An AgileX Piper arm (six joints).
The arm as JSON. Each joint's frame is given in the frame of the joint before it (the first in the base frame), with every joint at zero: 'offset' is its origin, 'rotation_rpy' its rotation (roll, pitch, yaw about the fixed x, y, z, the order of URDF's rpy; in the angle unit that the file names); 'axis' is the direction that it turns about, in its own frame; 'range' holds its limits. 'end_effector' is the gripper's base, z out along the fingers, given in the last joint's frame.
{
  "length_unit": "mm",
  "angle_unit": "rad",
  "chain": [
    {
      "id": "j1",
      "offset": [
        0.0,
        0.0,
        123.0
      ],
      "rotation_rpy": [
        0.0,
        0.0,
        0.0
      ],
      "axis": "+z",
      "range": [
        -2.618,
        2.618
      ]
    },
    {
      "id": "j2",
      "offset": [
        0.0,
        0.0,
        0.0
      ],
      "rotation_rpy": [
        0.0,
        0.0,
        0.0
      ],
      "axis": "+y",
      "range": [
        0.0,
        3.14
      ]
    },
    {
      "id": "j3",
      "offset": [
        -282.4,
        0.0,
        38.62
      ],
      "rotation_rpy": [
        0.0,
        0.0,
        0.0
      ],
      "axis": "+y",
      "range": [
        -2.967,
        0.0
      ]
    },
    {
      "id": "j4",
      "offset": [
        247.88,
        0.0,
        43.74
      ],
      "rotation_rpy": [
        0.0,
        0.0,
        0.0
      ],
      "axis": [
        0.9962,
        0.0,
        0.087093
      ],
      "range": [
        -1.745,
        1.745
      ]
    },
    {
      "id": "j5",
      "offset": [
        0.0,
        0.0,
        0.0
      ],
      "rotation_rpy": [
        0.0,
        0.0,
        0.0
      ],
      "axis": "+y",
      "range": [
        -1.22,
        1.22
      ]
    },
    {
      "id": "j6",
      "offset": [
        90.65,
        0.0,
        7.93
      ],
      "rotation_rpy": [
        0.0,
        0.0,
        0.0
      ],
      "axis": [
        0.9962,
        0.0,
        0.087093
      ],
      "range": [
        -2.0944,
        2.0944
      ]
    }
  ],
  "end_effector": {
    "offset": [
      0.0,
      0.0,
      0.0
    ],
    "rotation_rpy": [
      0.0,
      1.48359,
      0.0
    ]
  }
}
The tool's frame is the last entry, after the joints.
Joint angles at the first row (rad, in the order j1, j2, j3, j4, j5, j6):
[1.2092, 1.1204, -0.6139, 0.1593, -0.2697, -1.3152]
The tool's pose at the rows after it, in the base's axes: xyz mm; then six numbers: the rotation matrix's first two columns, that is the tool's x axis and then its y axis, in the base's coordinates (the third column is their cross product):
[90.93, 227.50, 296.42, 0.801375, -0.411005, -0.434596, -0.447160, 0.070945, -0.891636]
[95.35, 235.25, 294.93, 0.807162, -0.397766, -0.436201, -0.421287, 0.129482, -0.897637]
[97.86, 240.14, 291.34, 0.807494, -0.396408, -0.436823, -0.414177, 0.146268, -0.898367]
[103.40, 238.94, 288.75, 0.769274, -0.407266, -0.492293, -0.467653, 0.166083, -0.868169]
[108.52, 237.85, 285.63, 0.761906, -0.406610, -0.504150, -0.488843, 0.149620, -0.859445]
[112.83, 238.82, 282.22, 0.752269, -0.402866, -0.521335, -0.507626, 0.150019, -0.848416]
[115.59, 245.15, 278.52, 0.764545, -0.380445, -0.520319, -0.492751, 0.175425, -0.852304]
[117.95, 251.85, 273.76, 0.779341, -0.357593, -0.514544, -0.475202, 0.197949, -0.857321]
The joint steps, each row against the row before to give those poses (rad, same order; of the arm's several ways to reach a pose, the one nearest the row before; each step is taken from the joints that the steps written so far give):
[-0.0001, 0.0267, 0.0000, -0.0008, -0.0527, 0.0539]
[0.0001, 0.0460, 0.0000, -0.0020, -0.1110, 0.0048]
[0.0000, 0.0310, 0.0000, -0.0001, -0.0484, 0.0028]
[-0.0238, 0.0063, 0.0000, -0.0109, 0.0111, 0.0730]
[-0.0360, 0.0066, 0.0000, -0.1018, 0.0193, 0.1027]
[-0.0231, 0.0162, 0.0000, -0.0640, -0.0089, 0.0756]
[-0.0019, 0.0406, 0.0000, -0.0131, -0.0792, 0.0074]
[0.0000, 0.0445, 0.0000, -0.0105, -0.0825, 0.0000]

